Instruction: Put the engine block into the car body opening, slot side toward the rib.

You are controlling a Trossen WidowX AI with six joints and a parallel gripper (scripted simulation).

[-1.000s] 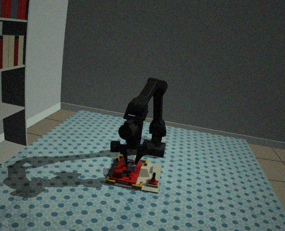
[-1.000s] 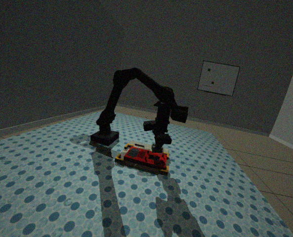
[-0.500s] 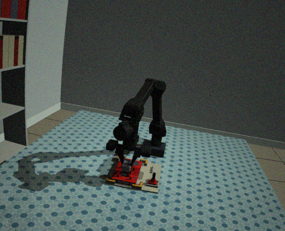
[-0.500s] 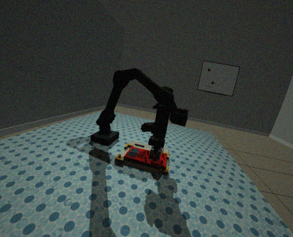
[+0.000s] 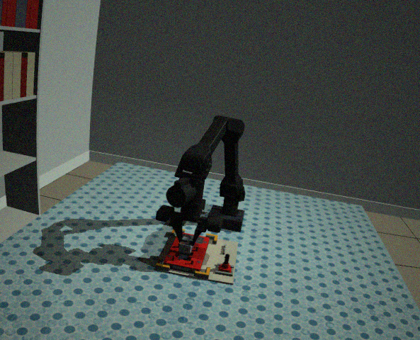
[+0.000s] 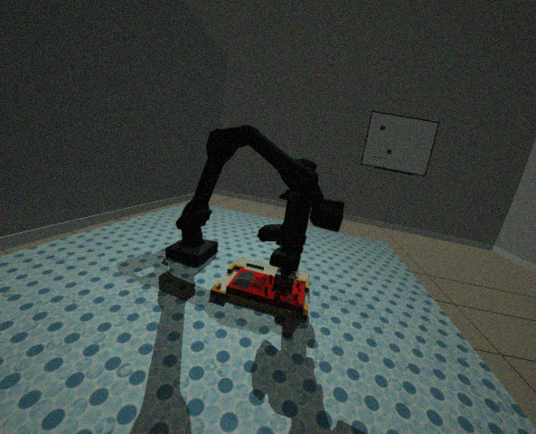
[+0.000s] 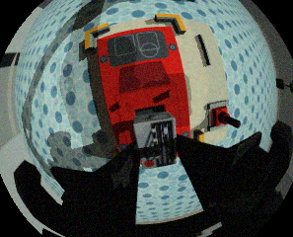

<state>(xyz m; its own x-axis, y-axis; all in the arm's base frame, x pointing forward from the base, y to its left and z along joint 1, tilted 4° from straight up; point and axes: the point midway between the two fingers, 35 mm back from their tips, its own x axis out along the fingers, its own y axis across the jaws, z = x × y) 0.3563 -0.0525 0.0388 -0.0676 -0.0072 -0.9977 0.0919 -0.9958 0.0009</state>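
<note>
Now: the engine block 1 cm below my gripper tip. From my gripper tip the other things lie so: cream base plate (5 cm behind, 2 cm to the left, 5 cm below); then dark upright post (12 cm to the left, 3 cm below).
</note>
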